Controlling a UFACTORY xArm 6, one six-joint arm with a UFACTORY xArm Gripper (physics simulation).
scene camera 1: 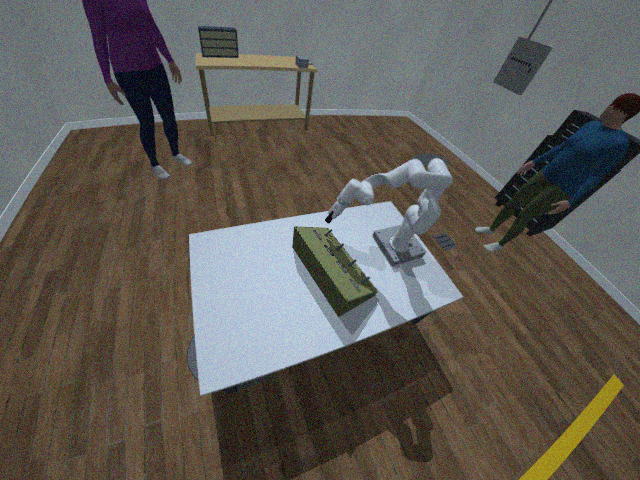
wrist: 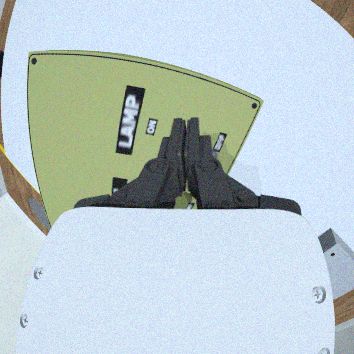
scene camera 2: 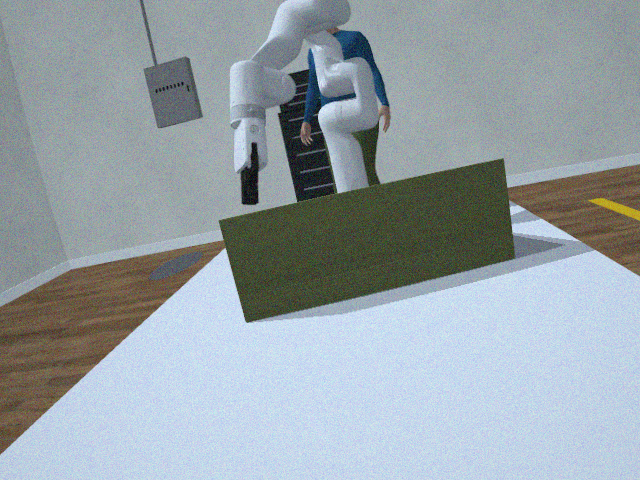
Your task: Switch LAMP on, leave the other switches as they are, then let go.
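The olive switch box stands on the white table. In the wrist view the LAMP label and the ON label show left of the fingers, and the partly shaded OFF label shows to their right. The LAMP lever is small at the far end of the row in scene camera 1; in the wrist view the fingers hide it, so its position is unclear. My gripper is shut and empty, above the LAMP end of the box.
Several other levers stand in a row along the box, among them one at the near end. The arm's base plate is on the white table, on the levers' side of the box. Two people stand beyond the table.
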